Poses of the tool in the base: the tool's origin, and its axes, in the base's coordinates. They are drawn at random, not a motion.
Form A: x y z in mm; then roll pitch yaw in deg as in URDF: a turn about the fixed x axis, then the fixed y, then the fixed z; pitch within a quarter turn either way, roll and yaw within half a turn.
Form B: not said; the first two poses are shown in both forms.
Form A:
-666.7, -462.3, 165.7, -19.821, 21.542, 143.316
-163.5, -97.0, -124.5, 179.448, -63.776, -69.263
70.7, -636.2, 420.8, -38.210, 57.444, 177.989
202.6, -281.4, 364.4, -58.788, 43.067, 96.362
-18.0, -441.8, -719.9, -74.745, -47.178, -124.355
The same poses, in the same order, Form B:
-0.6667, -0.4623, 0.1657, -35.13, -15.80, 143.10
-0.1635, -0.0970, -0.1245, 105.85, -73.57, 65.64
0.0707, -0.6362, 0.4208, 75.87, 46.12, -137.40
0.2026, -0.2814, 0.3644, -78.44, -18.36, 104.66
-0.0180, -0.4418, -0.7199, -90.29, 57.35, -126.45

